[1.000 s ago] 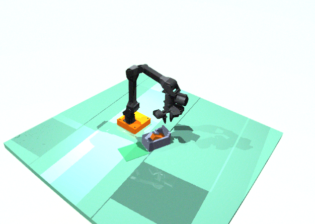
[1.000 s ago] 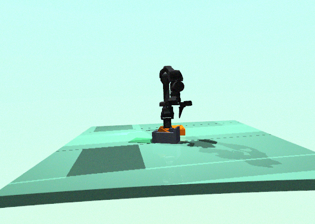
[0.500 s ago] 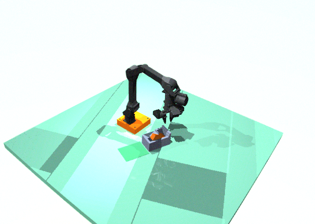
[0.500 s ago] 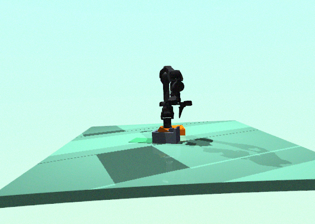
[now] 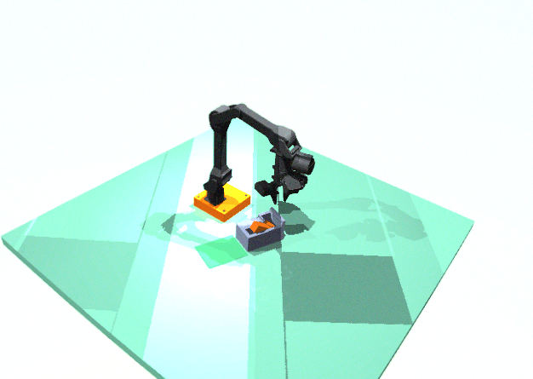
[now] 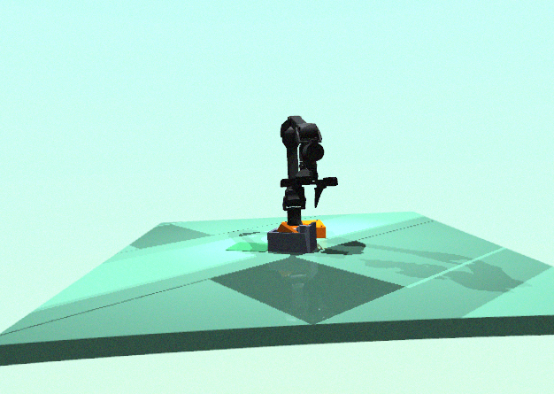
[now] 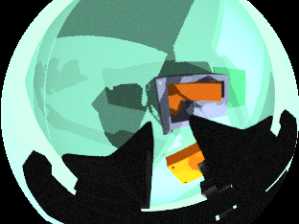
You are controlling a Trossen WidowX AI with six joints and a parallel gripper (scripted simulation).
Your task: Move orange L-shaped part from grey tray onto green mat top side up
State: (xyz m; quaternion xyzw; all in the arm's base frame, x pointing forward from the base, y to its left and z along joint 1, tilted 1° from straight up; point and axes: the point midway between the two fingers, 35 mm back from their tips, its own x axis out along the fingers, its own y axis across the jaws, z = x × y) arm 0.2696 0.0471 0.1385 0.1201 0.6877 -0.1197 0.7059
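Now: gripper tip 20 mm past the orange L-shaped part, 40 mm to the left of it and 100 mm above it. Also, from my gripper tip: green mat 80 mm behind, 210 mm to the right, 160 mm below.
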